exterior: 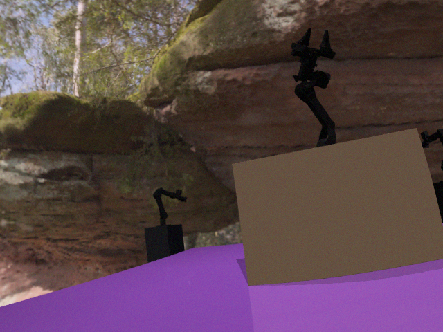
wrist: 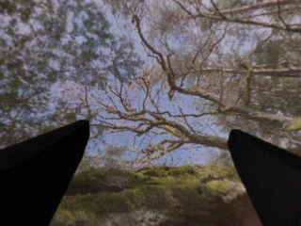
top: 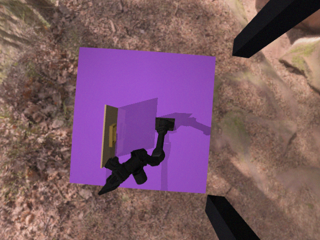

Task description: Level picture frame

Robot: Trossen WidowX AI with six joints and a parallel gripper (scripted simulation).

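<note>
Now: gripper tip 66 cm above the picture frame, 19 cm short of it and 13 cm to the left of it. From my gripper tip the other things lie so: tan wall panel 67 cm below, 20 cm ahead, 13 cm to the right.
</note>
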